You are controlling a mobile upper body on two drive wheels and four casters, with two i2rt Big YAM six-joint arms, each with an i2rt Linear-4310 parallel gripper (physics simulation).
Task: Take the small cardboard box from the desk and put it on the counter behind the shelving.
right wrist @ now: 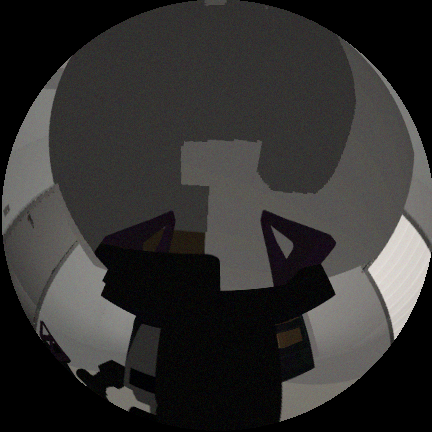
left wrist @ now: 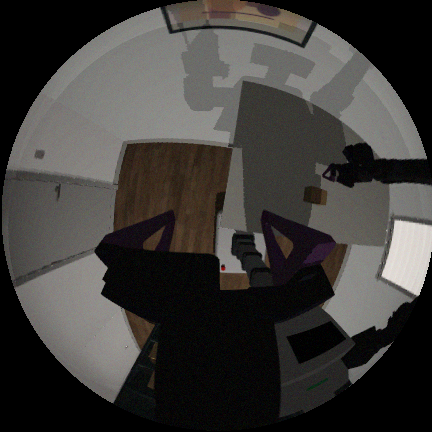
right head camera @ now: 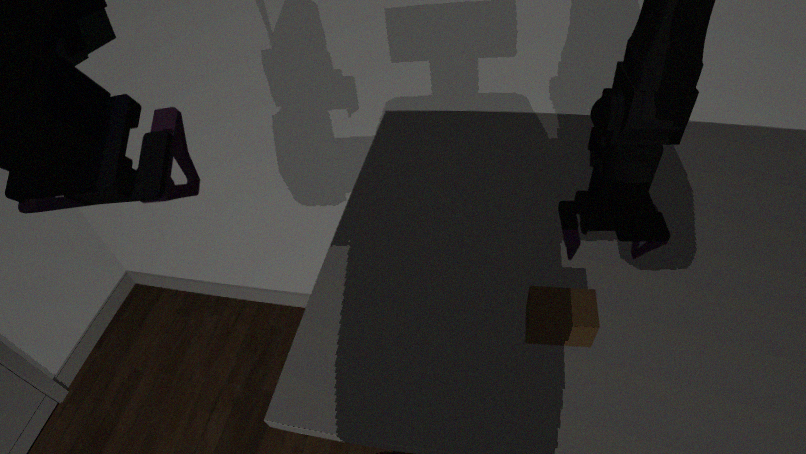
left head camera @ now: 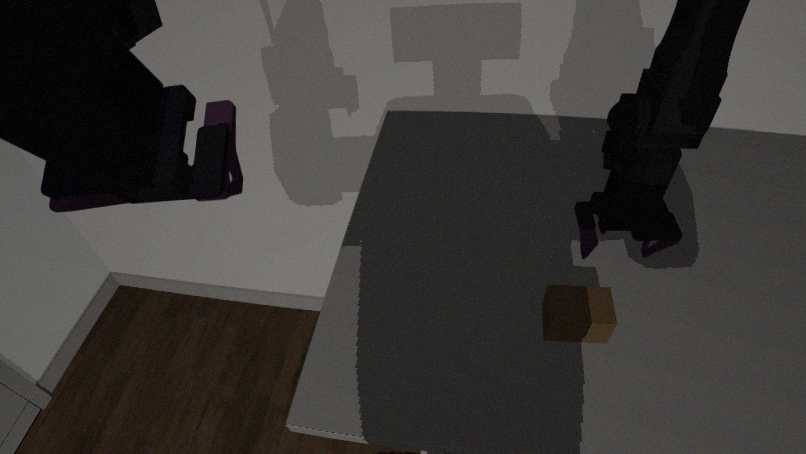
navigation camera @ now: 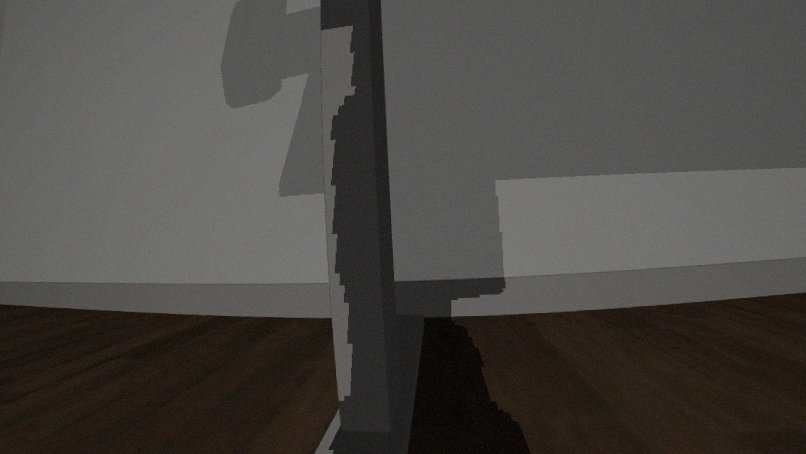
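The small brown cardboard box sits upright on the grey desk, half in shadow. My right gripper is open and empty above the desk. In the head views it is above and slightly right of the box, apart from it. In the right wrist view a finger and the gripper body hide part of the box. My left gripper is open and empty, away from the desk at the upper left. The counter cannot be made out.
A dark shelf unit with brown boxes shows low in both wrist views. A pale wall stands beyond the desk. In the navigation view a grey desk support rises straight ahead. A bright window is at the right.
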